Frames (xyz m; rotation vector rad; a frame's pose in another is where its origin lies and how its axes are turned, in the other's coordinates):
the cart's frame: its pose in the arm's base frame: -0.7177 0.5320 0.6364 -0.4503 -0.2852 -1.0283
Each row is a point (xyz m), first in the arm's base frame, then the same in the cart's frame.
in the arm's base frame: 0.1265 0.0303 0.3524
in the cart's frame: 0.6714 0.5796 -0.5082
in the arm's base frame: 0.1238 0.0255 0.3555
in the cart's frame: 0.6751 0.5744 -0.5078
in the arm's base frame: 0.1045 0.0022 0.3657
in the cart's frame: 0.6876 0.5452 -0.5099
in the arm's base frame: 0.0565 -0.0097 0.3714
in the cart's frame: 0.6755 0.4969 -0.5098
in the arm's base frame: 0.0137 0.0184 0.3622
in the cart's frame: 0.6292 0.4740 -0.5034
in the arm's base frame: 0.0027 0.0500 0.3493
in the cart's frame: 0.5943 0.4811 -0.4990
